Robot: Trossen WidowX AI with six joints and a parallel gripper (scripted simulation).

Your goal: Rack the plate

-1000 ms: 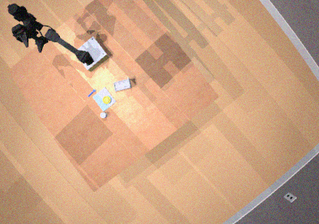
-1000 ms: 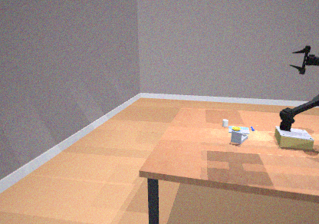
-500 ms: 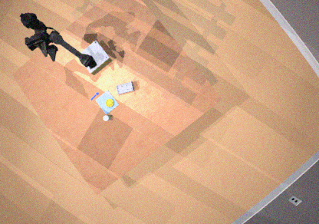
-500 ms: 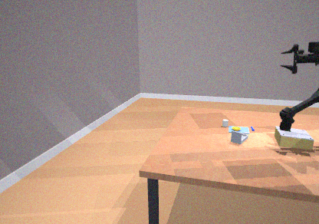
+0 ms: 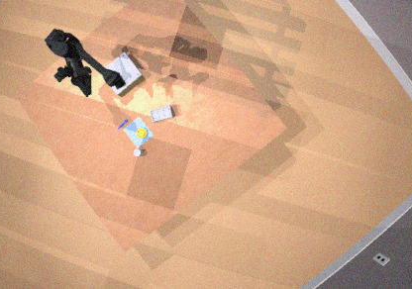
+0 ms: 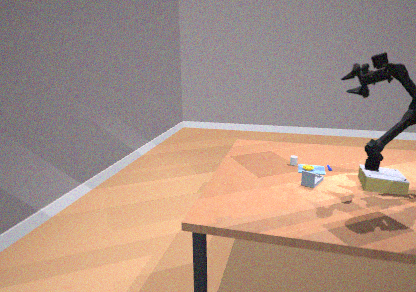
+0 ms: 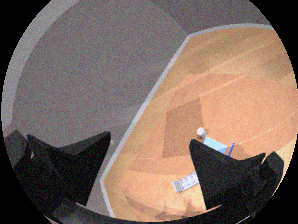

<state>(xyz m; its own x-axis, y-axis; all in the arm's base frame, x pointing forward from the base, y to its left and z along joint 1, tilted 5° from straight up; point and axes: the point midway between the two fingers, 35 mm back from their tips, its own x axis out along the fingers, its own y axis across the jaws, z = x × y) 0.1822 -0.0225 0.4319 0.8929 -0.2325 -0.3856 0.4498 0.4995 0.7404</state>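
The yellow plate is 49 cm below my gripper tip and 14 cm ahead of it. The rest, counted from my gripper tip: light blue mat (50 cm below, 12 cm ahead, 2 cm to the right); blue spoon (50 cm below, 7 cm to the right, 2 cm ahead); grey dish rack (48 cm below, 17 cm to the left, 11 cm ahead).
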